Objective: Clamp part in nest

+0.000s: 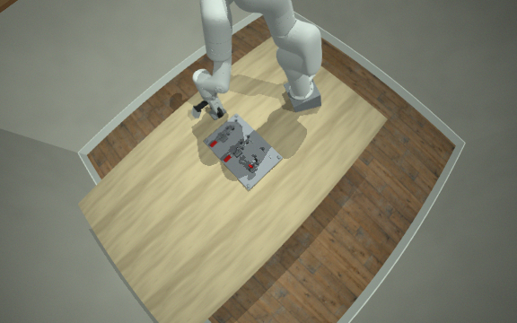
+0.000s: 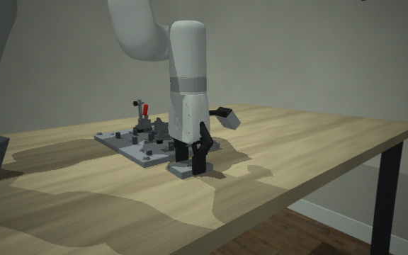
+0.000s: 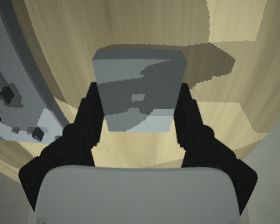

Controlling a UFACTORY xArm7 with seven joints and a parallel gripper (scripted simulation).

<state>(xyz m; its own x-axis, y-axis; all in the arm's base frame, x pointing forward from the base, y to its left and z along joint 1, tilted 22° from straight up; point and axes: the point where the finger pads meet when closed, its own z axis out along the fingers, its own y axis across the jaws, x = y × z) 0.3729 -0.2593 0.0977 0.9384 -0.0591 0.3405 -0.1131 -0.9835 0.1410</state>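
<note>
Now: the grey fixture plate 25 cm to the left of my hand, 6 cm ahead of it and 1 cm below it. Also, from my hand: part: 1 cm below.
</note>
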